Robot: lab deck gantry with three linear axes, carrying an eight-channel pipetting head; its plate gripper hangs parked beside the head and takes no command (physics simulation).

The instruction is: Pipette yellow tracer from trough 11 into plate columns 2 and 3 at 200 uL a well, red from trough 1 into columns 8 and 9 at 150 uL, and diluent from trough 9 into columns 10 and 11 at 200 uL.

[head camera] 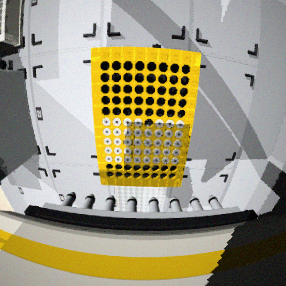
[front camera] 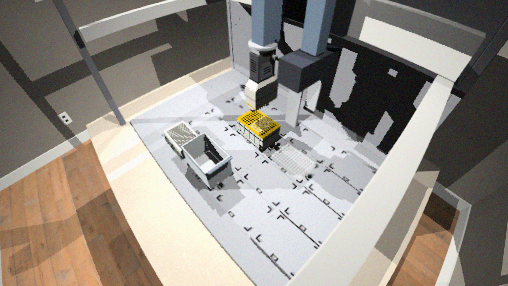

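Observation:
The pipetting head [front camera: 260, 94] [head camera: 142, 220] hangs close behind and above the yellow tip rack [front camera: 258, 123] [head camera: 146, 54]. Its row of short grey nozzles shows in the head view; I make out no tips on them. The rack has several rows of pale-ringed tips in its nearer half and dark holes elsewhere. The clear plate [front camera: 293, 159] [head camera: 141, 194] lies beside the rack, partly hidden by the head in the head view; its well contents cannot be told. The trough block [front camera: 181, 134] [head camera: 9, 25] stands at the left, cut off in the head view. The parked gripper [front camera: 302, 113] is open and empty.
A deep open grey bin [front camera: 220, 176] [head camera: 17, 120] stands next to the trough block. The gripper's dark body [front camera: 305, 67] hangs right beside the head. A pale frame beam [front camera: 380, 175] crosses the right of the front view.

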